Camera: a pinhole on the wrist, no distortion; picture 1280 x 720 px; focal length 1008.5 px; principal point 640.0 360.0 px. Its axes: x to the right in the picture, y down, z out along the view. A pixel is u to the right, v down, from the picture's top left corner.
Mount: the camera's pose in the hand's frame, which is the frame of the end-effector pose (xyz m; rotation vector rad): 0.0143 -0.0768 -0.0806 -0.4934 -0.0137 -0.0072
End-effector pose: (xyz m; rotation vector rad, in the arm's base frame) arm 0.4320 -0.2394 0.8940 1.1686 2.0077 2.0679
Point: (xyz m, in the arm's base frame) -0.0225 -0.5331 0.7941
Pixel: behind the camera
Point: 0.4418 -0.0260 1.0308
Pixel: 1167 456
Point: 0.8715 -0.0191 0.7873
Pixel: 134 147
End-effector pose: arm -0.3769 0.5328 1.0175 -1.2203 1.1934 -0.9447
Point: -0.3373 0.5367 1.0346
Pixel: 544 314
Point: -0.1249 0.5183 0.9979
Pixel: 793 85
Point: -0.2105 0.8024 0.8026
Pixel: 125 679
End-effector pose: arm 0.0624 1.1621 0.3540 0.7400 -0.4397 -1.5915
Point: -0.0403 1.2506 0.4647
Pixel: 106 127
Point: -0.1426 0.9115 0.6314
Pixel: 1038 189
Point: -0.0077 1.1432 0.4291
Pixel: 605 266
